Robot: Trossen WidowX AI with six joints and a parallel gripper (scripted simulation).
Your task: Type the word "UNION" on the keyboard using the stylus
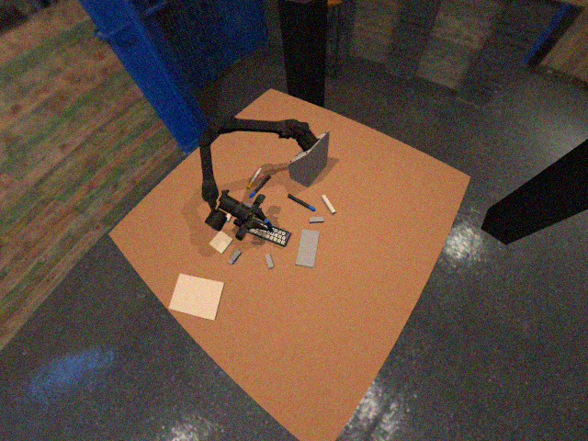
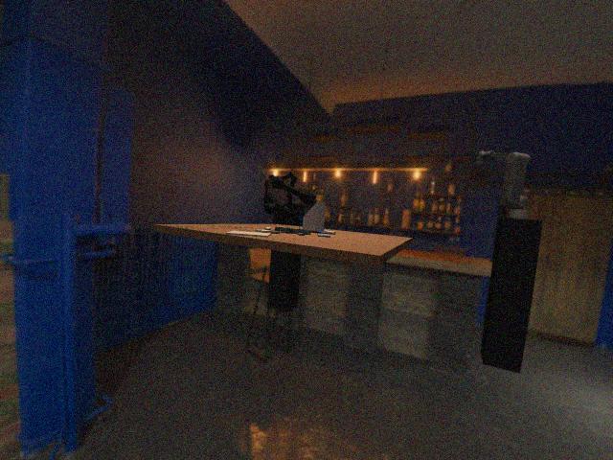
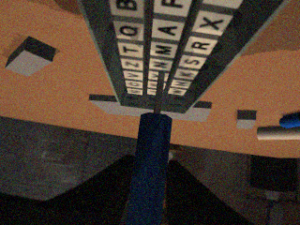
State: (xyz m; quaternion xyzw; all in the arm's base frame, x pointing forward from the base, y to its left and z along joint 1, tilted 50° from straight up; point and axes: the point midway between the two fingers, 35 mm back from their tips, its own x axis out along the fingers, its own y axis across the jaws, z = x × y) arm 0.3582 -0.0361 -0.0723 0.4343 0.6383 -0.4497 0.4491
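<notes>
Right now the stylus is 10 mm below my gripper tip. The rest, counted from my gripper tip: grey slab 40 mm behind, 150 mm to the left, 70 mm below; then small tan pad 160 mm ahead, 150 mm to the right, 70 mm below; then large tan sheet 390 mm ahead, 70 mm to the right, 70 mm below.
</notes>
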